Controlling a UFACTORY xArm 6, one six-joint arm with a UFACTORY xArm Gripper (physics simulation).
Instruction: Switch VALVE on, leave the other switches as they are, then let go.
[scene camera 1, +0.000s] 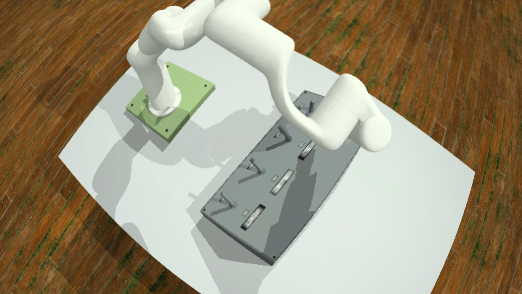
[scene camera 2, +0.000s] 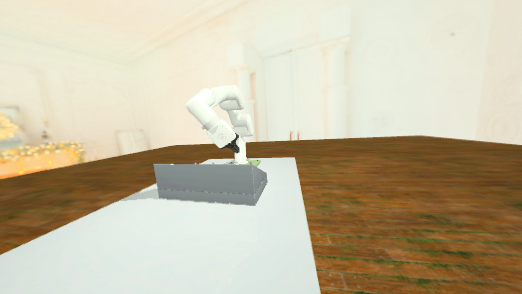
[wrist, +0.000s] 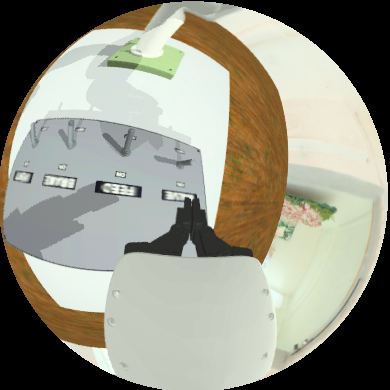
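A grey switch panel is there in the pictures, and with it I see my gripper.
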